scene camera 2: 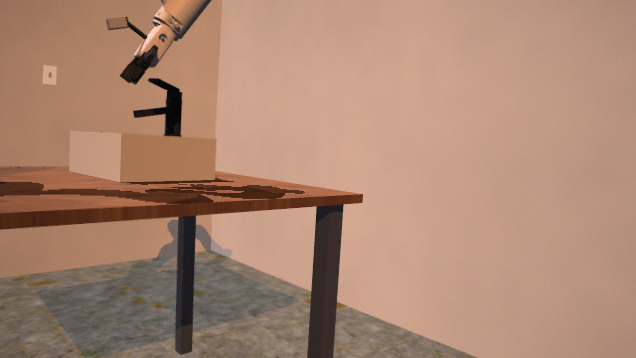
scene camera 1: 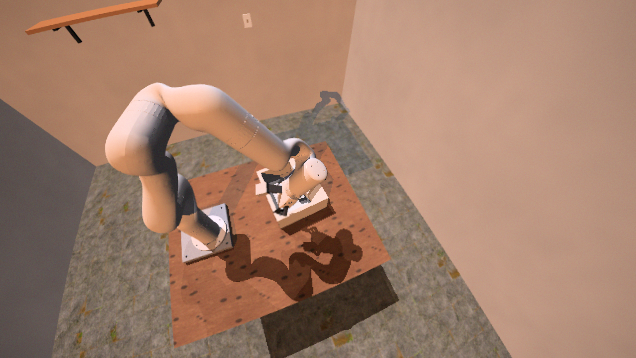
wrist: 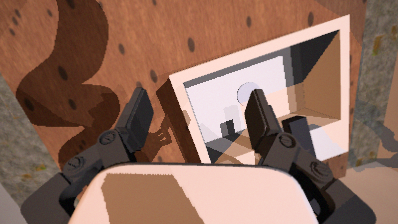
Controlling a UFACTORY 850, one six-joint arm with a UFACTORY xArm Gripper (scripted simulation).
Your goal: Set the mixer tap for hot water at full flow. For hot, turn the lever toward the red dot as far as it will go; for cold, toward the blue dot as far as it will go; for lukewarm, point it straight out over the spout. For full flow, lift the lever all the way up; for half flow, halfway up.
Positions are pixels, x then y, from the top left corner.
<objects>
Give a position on a sink basin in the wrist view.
310, 78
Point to a black mixer tap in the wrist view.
297, 125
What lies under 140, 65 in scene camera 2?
The gripper.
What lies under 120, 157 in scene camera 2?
A sink basin.
</objects>
